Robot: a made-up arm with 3 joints. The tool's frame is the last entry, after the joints.
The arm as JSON. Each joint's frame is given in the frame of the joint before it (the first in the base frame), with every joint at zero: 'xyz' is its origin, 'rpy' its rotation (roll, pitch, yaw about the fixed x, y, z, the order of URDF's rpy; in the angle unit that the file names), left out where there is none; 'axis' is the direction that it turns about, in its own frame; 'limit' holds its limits. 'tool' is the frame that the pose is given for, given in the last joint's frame.
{
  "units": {
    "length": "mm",
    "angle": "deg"
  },
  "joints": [
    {
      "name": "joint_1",
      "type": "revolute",
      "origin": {
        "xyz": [
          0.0,
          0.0,
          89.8
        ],
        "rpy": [
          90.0,
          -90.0,
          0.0
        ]
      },
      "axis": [
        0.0,
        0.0,
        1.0
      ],
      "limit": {
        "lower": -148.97,
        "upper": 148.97
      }
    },
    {
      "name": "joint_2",
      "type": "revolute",
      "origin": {
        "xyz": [
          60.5,
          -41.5,
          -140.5
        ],
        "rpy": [
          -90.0,
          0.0,
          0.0
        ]
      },
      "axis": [
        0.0,
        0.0,
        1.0
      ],
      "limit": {
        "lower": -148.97,
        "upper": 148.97
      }
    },
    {
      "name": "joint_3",
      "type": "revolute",
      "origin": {
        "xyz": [
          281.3,
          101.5,
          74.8
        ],
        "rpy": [
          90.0,
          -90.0,
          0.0
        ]
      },
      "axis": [
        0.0,
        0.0,
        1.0
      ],
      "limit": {
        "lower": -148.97,
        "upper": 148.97
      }
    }
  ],
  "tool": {
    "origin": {
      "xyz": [
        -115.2,
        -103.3,
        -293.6
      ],
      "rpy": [
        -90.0,
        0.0,
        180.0
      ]
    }
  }
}
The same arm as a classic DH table. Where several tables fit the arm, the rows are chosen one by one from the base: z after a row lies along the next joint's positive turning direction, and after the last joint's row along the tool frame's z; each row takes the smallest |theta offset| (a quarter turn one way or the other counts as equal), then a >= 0, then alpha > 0; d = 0 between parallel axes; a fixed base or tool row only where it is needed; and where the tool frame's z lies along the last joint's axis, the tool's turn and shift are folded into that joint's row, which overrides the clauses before.
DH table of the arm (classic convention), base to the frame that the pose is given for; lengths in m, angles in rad. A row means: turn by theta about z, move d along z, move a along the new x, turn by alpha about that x. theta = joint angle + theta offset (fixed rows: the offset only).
base (fixed): theta offset 0, d 0.0898, a 0, alpha 1.5708
joint_1: theta offset 1.5708, d -0.1405, a 0.0605, alpha -1.5708
joint_2: theta offset 0, d 0.0333, a 0.2813, alpha 1.5708
joint_3: theta offset -1.5708, d -0.3951, a 0.1152, alpha -1.5708
tool (fixed): theta offset 0, d 0.1033, a 0, alpha 0
Joint limits (rad, base to tool): -2.6..2.6 -2.6..2.6 -2.6..2.6

